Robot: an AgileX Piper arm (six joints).
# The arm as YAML. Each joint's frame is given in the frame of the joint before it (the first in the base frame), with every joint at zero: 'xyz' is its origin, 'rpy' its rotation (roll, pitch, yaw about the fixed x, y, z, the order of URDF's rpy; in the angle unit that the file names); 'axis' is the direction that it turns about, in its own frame. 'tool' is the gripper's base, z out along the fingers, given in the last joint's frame.
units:
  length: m
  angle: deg
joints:
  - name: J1
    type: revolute
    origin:
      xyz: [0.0, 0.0, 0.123]
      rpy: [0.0, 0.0, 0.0]
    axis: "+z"
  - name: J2
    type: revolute
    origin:
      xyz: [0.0, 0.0, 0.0]
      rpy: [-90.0, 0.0, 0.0]
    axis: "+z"
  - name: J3
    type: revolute
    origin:
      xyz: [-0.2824, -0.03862, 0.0]
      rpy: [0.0, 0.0, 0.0]
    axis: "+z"
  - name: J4
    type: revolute
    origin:
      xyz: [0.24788, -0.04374, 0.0]
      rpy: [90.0, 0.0, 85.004]
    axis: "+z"
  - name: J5
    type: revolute
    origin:
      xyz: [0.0, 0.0, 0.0]
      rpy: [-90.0, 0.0, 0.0]
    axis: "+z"
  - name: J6
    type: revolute
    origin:
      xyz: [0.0, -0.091, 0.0]
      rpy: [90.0, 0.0, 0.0]
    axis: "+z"
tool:
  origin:
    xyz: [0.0, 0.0, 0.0]
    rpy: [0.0, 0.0, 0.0]
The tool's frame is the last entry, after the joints.
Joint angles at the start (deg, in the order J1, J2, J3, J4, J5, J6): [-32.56 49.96 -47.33 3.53 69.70 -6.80]
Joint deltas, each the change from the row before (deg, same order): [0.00 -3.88 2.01 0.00 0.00 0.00]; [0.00 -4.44 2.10 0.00 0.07 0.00]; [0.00 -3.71 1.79 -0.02 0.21 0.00]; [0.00 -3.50 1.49 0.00 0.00 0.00]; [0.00 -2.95 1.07 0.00 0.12 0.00]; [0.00 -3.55 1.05 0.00 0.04 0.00]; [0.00 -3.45 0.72 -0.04 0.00 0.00]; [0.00 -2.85 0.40 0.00 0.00 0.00]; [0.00 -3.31 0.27 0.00 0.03 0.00]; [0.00 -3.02 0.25 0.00 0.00 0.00]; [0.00 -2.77 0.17 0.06 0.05 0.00]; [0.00 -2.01 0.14 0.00 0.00 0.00]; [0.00 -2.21 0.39 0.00 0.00 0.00]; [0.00 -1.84 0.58 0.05 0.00 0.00]
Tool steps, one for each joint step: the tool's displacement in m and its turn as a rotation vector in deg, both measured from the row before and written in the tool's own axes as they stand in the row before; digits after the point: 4 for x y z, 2 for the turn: [0.0138 0.0016 -0.0042 0.18 -1.86 -0.11]; [0.0152 0.0018 -0.0048 0.22 -2.26 -0.14]; [0.0129 0.0014 -0.0033 0.18 -1.70 -0.12]; [0.0112 0.0013 -0.0034 0.20 -2.00 -0.12]; [0.0090 0.0011 -0.0033 0.17 -1.75 -0.11]; [0.0100 0.0013 -0.0047 0.24 -2.44 -0.14]; [0.0088 0.0011 -0.0055 0.30 -2.71 -0.17]; [0.0067 0.0010 -0.0053 0.24 -2.43 -0.14]; [0.0073 0.0011 -0.0069 0.29 -2.99 -0.17]; [0.0066 0.0010 -0.0062 0.27 -2.75 -0.16]; [0.0059 0.0010 -0.0059 0.19 -2.54 -0.13]; [0.0043 0.0007 -0.0042 0.18 -1.86 -0.11]; [0.0053 0.0007 -0.0036 0.18 -1.81 -0.11]; [0.0050 0.0007 -0.0018 0.08 -1.26 -0.06]
